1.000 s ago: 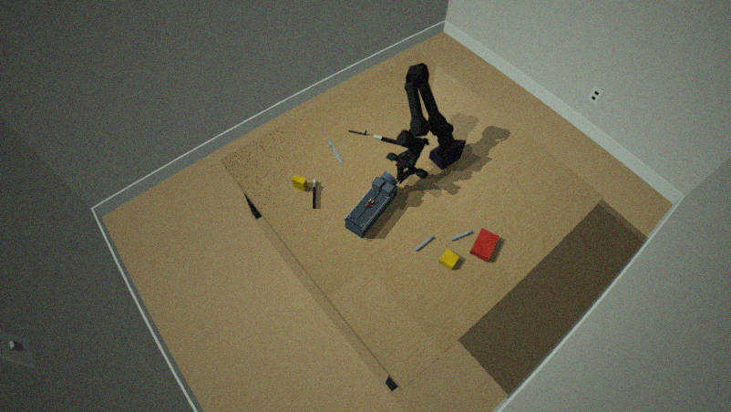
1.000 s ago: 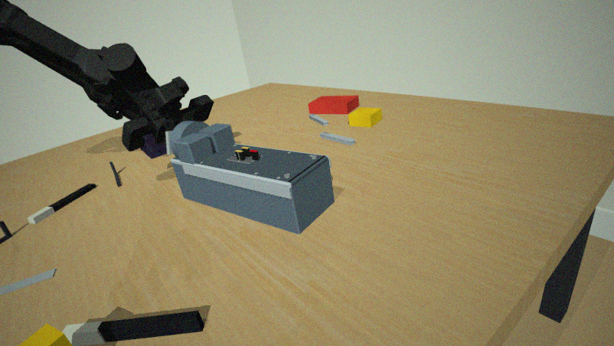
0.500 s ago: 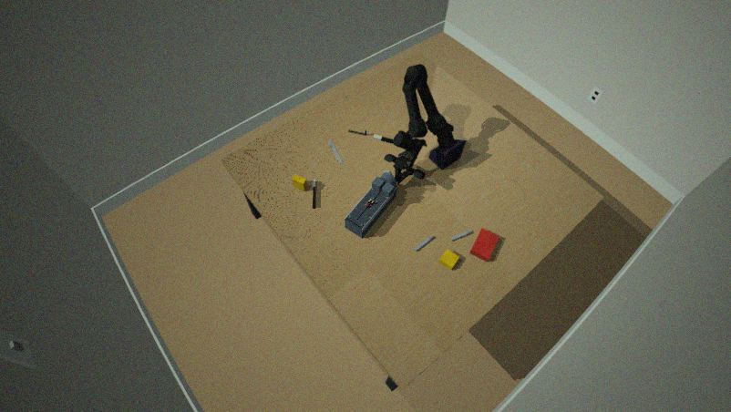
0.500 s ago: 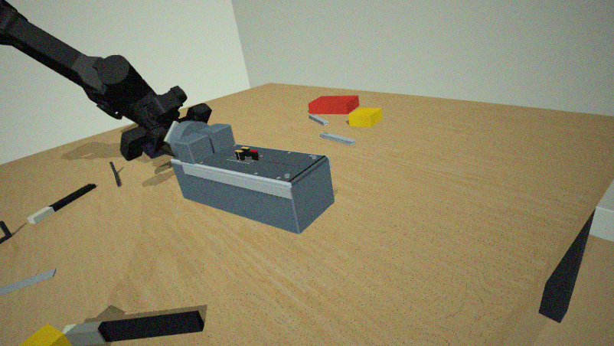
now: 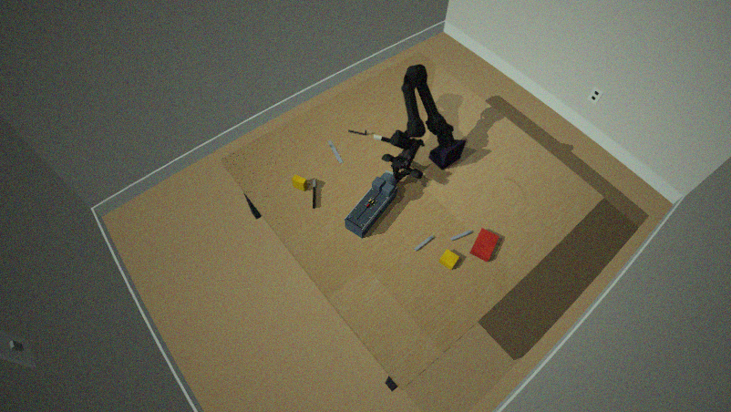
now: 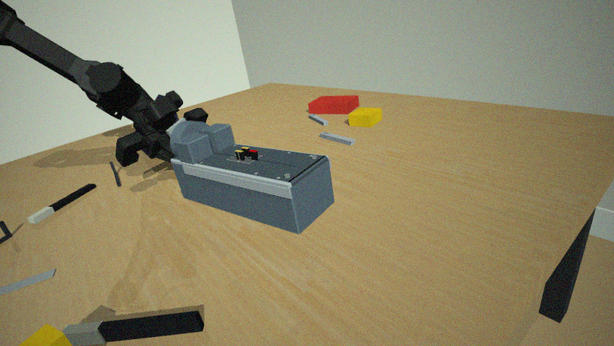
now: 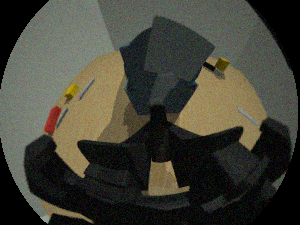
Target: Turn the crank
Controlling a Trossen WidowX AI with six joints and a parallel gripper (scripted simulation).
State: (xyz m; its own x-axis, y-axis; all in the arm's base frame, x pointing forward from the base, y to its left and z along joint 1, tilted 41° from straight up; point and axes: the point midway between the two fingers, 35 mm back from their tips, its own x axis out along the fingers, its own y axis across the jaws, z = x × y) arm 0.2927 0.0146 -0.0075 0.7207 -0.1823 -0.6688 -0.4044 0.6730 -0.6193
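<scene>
The red pointer is 18 cm ahead of my gripper tip, 7 cm to the left of it and 5 cm above it. Round my gripper tip: red block (44 cm to the left, 16 cm behind, 2 cm below); dark crank handle (3 cm above, 2 cm behind, 1 cm to the right); grey bar (31 cm to the right, 12 cm ahead, 3 cm below).
</scene>
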